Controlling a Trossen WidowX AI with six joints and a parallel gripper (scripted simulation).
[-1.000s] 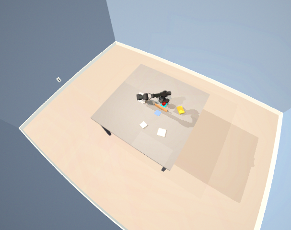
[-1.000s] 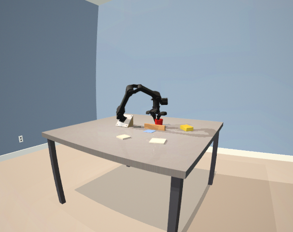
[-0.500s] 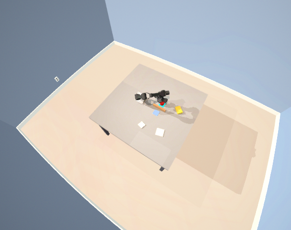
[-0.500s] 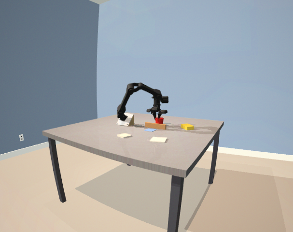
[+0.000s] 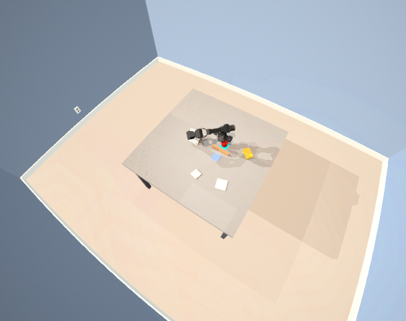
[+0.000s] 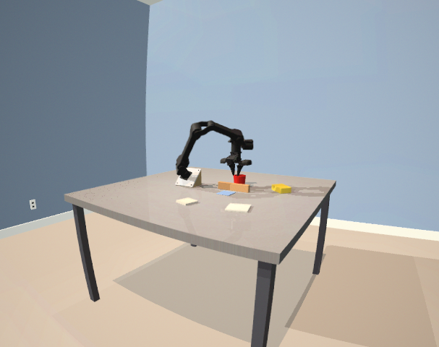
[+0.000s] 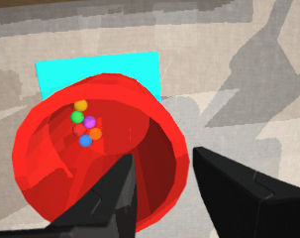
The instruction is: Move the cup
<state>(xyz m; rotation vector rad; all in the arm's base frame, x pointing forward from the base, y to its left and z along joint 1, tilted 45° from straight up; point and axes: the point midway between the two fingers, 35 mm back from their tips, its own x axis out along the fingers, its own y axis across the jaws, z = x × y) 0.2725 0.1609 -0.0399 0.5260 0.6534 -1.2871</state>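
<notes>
The red cup lies 3 cm below my gripper tip and 3 cm ahead of it. Also, from my gripper tip: cyan pad: 8 cm below, 3 cm ahead; then pale blue pad: 16 cm to the right, 8 cm below, 5 cm ahead; then orange wooden bar: 8 cm to the right, 6 cm below, 4 cm ahead.
</notes>
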